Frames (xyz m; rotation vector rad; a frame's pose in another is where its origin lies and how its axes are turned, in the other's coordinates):
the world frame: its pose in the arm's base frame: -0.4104 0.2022 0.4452 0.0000 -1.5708 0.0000
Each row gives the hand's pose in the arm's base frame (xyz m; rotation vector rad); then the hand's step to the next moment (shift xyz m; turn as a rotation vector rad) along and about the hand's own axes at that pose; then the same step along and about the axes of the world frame.
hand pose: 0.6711 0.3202 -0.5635 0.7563 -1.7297 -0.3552
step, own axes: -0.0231 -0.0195 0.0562 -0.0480 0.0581 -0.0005
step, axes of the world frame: -0.0455 -0.0078 0.0440 -0.0013 0.0746 0.0106
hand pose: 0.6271 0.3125 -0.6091 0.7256 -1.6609 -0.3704
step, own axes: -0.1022 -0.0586 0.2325 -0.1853 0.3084 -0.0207
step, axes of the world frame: -0.1657 -0.0129 0.2008 0.0503 0.3541 0.0445
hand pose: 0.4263 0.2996 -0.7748 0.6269 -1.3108 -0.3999
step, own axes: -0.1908 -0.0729 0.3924 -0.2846 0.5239 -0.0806
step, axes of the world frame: -0.1410 -0.0192 0.4189 0.1026 0.5923 0.0247
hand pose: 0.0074 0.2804 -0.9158 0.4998 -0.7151 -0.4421
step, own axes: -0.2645 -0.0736 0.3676 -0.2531 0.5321 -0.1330
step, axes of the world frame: 0.0631 -0.0179 0.4541 0.0892 0.5964 -0.0354
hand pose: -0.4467 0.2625 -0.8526 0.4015 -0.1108 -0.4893
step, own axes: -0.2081 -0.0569 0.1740 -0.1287 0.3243 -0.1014
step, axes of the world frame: 0.1349 -0.0071 0.2420 0.0359 0.3584 -0.0481
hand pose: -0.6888 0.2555 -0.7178 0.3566 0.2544 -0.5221
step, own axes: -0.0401 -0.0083 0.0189 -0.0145 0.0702 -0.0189
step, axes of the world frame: 0.0280 0.0035 0.0352 0.0062 0.0705 -0.0220
